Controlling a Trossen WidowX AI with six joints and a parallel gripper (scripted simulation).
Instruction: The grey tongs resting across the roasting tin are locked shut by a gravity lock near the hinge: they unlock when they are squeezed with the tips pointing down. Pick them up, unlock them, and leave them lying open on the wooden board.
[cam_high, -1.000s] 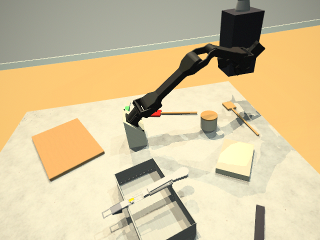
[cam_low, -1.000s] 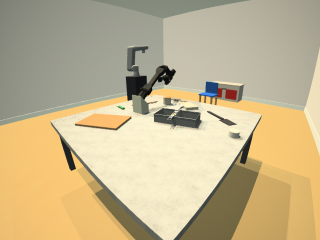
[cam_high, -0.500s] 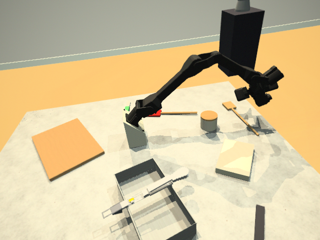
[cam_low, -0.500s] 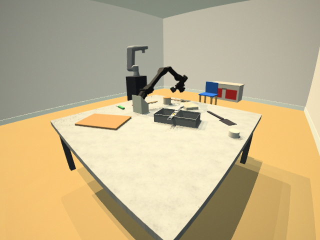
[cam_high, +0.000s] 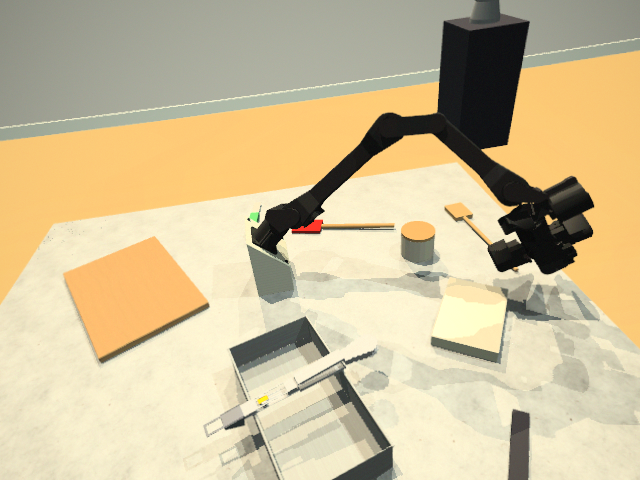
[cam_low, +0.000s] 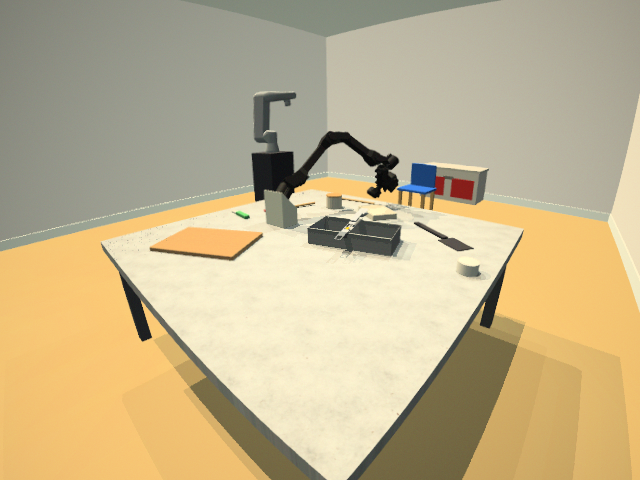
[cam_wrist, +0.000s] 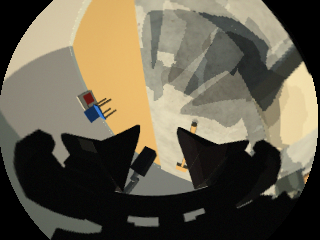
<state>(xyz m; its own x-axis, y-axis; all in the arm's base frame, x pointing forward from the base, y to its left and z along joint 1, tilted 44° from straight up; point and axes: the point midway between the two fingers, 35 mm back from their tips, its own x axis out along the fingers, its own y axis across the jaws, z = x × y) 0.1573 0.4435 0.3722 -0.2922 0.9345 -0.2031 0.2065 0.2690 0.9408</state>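
My gripper tip is now 23 cm short of the yellow lock piece, 63 cm to the left of it and 2 cm below it. Also, from my gripper tip: red-handled tool: 32 cm behind, 41 cm to the right, 4 cm below; then lidded pot: 15 cm behind, 23 cm to the right, 2 cm below; then cream block: 9 cm ahead, 21 cm to the right, 4 cm below.
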